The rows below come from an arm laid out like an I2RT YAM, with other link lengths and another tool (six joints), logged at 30 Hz.
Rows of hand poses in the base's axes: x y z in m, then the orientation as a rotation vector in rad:
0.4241, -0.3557, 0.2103, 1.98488, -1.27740, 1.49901
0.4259, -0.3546, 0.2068, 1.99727, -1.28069, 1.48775
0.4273, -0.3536, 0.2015, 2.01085, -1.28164, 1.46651
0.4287, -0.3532, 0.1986, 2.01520, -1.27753, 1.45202
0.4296, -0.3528, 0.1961, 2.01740, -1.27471, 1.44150
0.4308, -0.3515, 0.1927, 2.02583, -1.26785, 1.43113
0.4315, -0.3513, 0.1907, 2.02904, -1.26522, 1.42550
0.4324, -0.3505, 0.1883, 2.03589, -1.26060, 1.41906
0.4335, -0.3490, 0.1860, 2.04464, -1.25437, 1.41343
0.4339, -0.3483, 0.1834, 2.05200, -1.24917, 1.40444
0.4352, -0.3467, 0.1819, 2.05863, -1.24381, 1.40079
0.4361, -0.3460, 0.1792, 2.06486, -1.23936, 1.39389
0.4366, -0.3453, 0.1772, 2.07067, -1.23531, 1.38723
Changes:
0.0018, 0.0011, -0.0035, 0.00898, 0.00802, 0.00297
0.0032, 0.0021, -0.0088, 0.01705, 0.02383, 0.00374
0.0046, 0.0025, -0.0117, 0.01673, 0.03568, 0.00243
0.0055, 0.0029, -0.0142, 0.01610, 0.04415, 0.00082
0.0067, 0.0042, -0.0176, 0.01641, 0.05423, 0.00452
0.0074, 0.0044, -0.0196, 0.01653, 0.05926, 0.00534
0.0083, 0.0052, -0.0220, 0.01745, 0.06573, 0.00885
0.0094, 0.0067, -0.0243, 0.01843, 0.07223, 0.01437
0.0098, 0.0074, -0.0269, 0.01934, 0.08068, 0.01751
0.0111, 0.0090, -0.0284, 0.01971, 0.08534, 0.02213
0.0120, 0.0097, -0.0311, 0.02049, 0.09198, 0.02509
0.0125, 0.0104, -0.0331, 0.02131, 0.09829, 0.02776

